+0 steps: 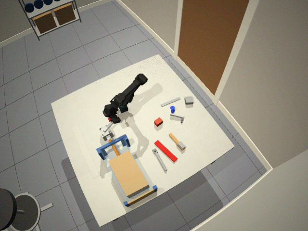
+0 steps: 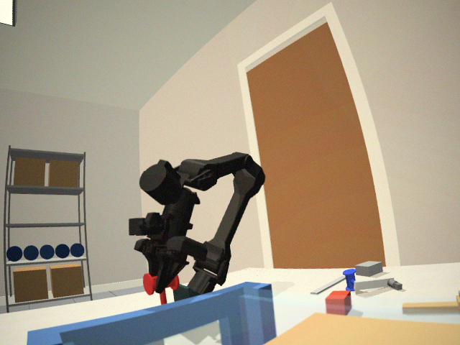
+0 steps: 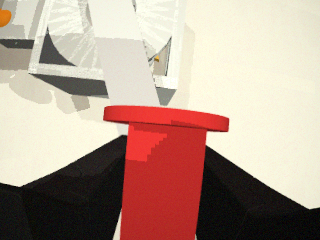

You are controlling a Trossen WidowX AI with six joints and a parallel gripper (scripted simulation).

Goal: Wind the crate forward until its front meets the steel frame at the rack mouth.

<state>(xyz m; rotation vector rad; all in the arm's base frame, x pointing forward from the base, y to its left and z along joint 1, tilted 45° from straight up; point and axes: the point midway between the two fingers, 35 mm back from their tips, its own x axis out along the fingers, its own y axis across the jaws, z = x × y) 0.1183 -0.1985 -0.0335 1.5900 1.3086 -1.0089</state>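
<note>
My gripper tip is now 100 mm above the winch, 90 mm to the left of it and 20 mm short of it. From my gripper tip the other things lie so: red bar (430 mm ahead, 260 mm to the left, 120 mm below); then red grip (20 mm to the left); then crank with blue knob (530 mm to the left, 200 mm ahead, 110 mm below).
</note>
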